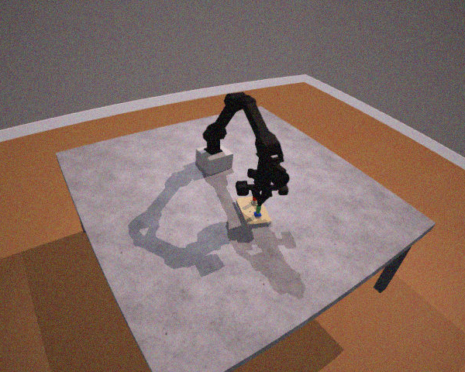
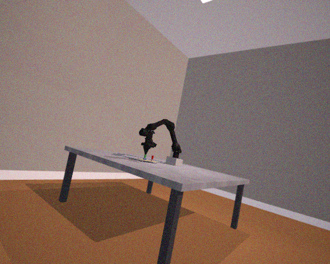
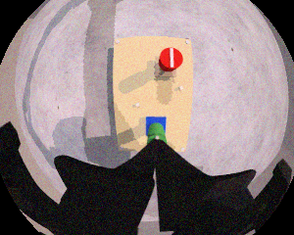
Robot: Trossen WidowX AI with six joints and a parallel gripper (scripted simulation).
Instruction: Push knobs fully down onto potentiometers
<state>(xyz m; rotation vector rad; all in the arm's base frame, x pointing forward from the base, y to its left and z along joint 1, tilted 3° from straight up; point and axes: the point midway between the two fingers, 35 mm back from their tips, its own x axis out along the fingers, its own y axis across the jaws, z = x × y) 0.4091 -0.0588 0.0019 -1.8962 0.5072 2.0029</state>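
The green knob lies 10 mm below my gripper tip. The rest, counted from my gripper tip: red knob (60 mm behind, 30 mm to the left, 10 mm below).
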